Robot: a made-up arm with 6 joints.
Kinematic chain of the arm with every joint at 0, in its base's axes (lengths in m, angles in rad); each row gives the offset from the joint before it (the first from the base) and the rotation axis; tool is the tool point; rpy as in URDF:
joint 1: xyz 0 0 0.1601 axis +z
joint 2: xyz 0 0 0 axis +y
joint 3: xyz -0.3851 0 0.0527 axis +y
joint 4: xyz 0.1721 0 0.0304 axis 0.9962 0 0.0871
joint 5: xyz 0 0 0 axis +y
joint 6: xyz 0.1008 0 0.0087 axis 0.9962 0 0.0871
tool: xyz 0 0 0 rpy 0 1.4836 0
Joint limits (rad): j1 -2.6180..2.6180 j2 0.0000..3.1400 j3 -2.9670..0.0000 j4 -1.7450..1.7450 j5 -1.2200..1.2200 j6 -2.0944..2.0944
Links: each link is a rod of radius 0.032 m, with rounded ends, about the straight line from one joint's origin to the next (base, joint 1, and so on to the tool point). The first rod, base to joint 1, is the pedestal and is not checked.
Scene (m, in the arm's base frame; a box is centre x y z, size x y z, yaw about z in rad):
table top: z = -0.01
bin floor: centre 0.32 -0.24 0 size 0.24 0.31 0.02 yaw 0.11
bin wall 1: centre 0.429 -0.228 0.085 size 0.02 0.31 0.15 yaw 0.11
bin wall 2: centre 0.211 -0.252 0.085 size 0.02 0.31 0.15 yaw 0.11
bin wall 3: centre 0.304 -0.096 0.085 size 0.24 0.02 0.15 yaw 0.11
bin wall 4: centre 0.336 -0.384 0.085 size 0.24 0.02 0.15 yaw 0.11
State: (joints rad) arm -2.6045 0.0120 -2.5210 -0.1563 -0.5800 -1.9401
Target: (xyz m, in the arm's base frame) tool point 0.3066 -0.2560 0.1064
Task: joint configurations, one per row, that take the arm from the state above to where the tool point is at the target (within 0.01 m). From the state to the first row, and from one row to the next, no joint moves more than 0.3 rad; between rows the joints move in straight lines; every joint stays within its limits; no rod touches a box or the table.
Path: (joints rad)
1: -2.3931 0.2805 -2.3459 -0.1636 -0.5281 -1.9401
2: -2.1817 0.5489 -2.1708 -0.1708 -0.4763 -1.9401
3: -1.9703 0.8174 -1.9957 -0.1781 -0.4244 -1.9401
4: -1.7589 1.0859 -1.8206 -0.1854 -0.3725 -1.9401
5: -1.5475 1.3543 -1.6455 -0.1927 -0.3206 -1.9401
6: -1.3361 1.6228 -1.4704 -0.1999 -0.2688 -1.9401
7: -1.1247 1.8913 -1.2954 -0.2072 -0.2169 -1.9401
8: -0.9133 2.1597 -1.1203 -0.2145 -0.1650 -1.9401
9: -0.7019 2.4282 -0.9452 -0.2217 -0.1132 -1.9401

